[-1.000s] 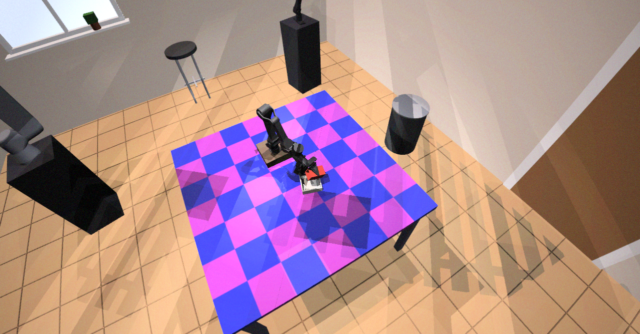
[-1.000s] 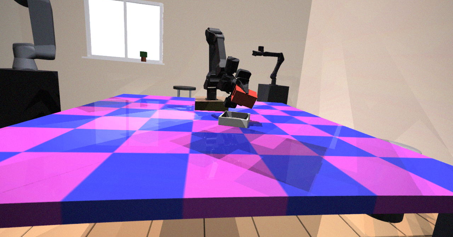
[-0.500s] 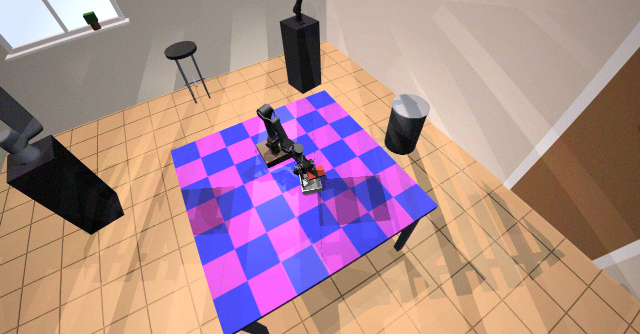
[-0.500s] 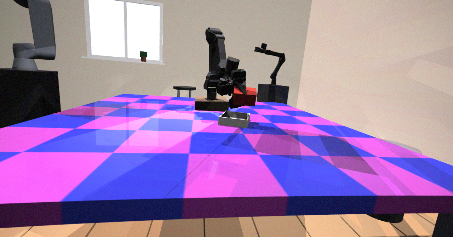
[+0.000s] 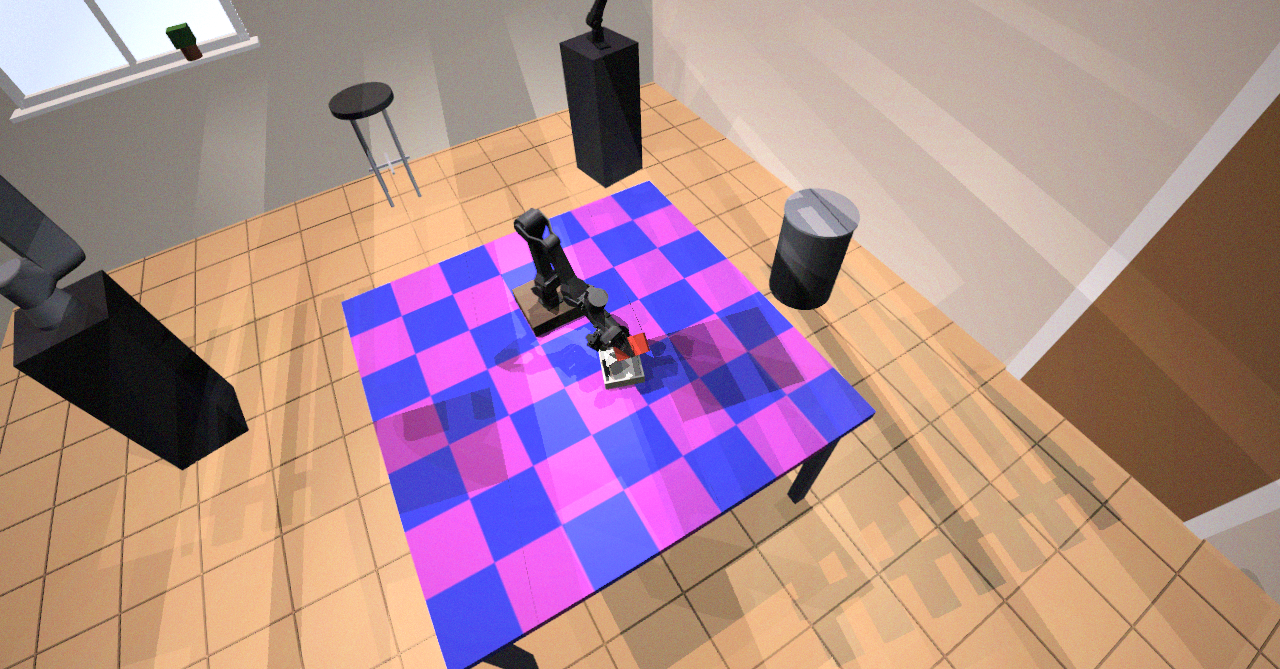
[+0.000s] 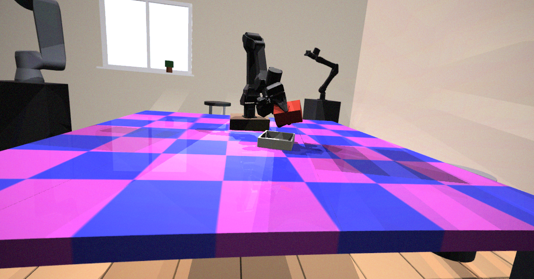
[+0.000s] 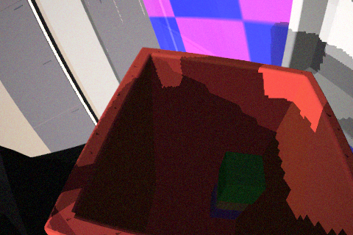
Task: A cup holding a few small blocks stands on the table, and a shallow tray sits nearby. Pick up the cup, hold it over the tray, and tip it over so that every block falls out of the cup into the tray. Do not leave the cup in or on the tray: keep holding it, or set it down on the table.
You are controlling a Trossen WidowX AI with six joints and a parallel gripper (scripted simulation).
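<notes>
Right now the green block is 20 mm behind my gripper tip and 10 mm to the left of it. From my gripper tip the other things lie so: red square cup 10 mm behind, 30 mm to the left, 20 mm above; white shallow tray 60 mm behind, 10 mm to the right, 110 mm below.
</notes>
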